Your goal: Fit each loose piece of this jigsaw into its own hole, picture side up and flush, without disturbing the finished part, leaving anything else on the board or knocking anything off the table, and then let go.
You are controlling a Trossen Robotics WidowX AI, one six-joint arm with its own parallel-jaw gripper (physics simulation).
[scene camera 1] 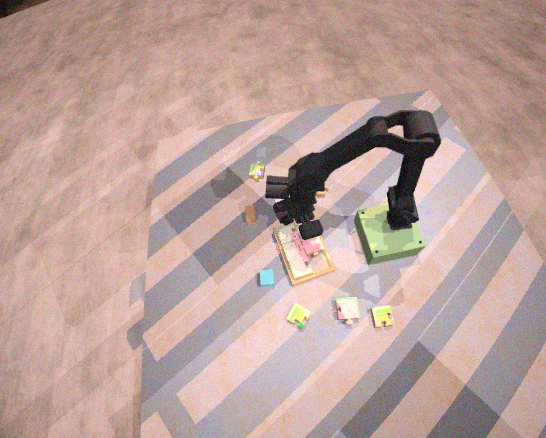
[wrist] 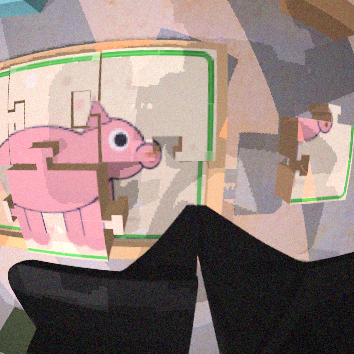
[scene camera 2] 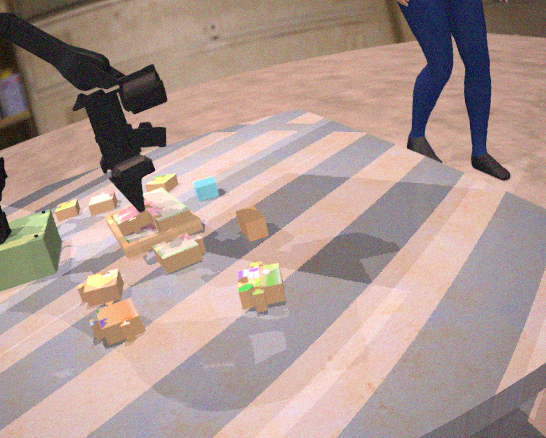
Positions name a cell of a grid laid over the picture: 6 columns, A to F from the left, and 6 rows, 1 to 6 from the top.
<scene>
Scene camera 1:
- my gripper: D4
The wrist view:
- my gripper: D4
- wooden jigsaw board: C4
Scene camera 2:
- my gripper: B3
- wooden jigsaw board: B4
</scene>
